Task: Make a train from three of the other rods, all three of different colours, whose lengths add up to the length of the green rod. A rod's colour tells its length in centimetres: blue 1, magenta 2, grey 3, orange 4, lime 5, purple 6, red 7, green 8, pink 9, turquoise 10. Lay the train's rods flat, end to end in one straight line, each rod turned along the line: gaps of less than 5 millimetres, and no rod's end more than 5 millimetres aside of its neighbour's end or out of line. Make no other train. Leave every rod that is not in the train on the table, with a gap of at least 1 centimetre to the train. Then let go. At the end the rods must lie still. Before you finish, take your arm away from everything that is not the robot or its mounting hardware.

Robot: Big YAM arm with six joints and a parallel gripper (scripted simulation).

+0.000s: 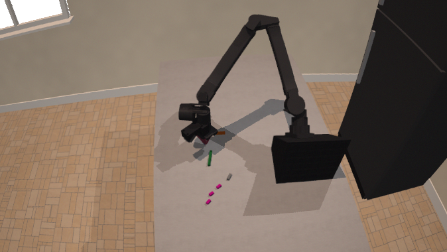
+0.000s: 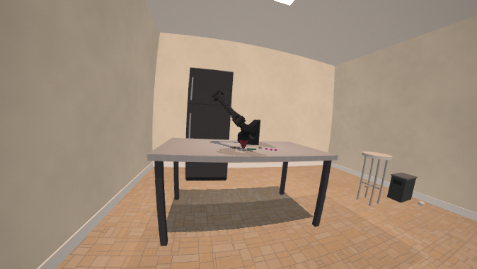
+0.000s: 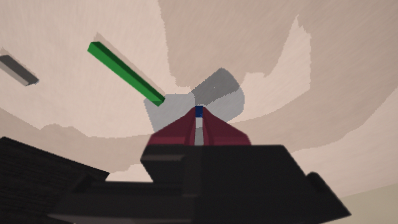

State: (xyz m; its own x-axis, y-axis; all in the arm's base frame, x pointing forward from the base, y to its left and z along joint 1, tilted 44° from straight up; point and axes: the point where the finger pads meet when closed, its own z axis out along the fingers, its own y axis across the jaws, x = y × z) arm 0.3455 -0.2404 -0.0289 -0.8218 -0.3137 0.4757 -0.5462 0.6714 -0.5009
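The blue rod lies 1 cm below my hand. The rest, counted from my hand: green rod (1 cm behind, 8 cm to the left, 1 cm below); then orange rod (8 cm behind, 5 cm to the right, 1 cm below); then grey rod (7 cm behind, 19 cm to the left, 1 cm below).
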